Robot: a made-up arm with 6 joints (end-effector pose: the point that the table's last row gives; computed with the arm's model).
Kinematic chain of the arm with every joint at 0, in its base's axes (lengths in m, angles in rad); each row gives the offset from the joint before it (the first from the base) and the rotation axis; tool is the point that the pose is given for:
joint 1: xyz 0 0 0.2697 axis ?
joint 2: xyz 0 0 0 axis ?
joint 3: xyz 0 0 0.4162 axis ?
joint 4: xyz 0 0 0 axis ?
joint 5: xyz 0.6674 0 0 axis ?
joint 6: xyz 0 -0.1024 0 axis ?
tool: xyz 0 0 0
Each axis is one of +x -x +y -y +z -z.
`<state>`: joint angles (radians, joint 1 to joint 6).
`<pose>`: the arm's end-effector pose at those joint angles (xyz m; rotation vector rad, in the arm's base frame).
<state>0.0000 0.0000 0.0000 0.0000 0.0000 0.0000</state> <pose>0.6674 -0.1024 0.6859 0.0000 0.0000 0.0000</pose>
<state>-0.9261 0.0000 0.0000 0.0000 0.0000 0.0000</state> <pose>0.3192 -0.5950 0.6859 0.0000 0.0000 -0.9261</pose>
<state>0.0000 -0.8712 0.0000 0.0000 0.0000 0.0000</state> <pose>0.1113 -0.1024 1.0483 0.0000 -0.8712 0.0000</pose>
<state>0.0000 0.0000 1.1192 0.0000 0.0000 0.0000</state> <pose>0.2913 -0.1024 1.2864 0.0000 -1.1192 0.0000</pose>
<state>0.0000 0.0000 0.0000 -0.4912 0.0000 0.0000</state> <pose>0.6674 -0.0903 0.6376 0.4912 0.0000 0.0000</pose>
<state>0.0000 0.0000 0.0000 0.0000 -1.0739 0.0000</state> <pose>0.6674 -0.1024 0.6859 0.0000 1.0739 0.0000</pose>
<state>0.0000 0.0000 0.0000 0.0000 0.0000 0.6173</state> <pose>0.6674 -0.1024 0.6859 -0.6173 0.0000 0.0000</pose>
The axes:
joint 1: +z
joint 2: +y
joint 3: -y
joint 4: -x
joint 5: -y
joint 6: -x

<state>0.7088 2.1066 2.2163 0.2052 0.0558 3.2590</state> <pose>0.8388 0.5872 0.1510 2.7003 0.9756 0.3867</pose>
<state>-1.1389 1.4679 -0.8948 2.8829 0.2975 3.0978</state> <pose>0.0721 0.0801 -0.1750 1.6821 2.2426 -0.6918</pose>
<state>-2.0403 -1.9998 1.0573 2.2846 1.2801 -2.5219</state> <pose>0.5349 0.9061 0.0758 -2.2609 -0.1760 -0.8995</pose>
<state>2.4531 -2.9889 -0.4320 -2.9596 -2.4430 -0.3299</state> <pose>0.4068 -0.4651 0.2422 0.8488 1.6969 -0.9912</pose>
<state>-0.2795 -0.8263 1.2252 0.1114 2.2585 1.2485</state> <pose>-0.6286 0.0745 1.1382 -0.4267 1.6891 0.9755</pose>
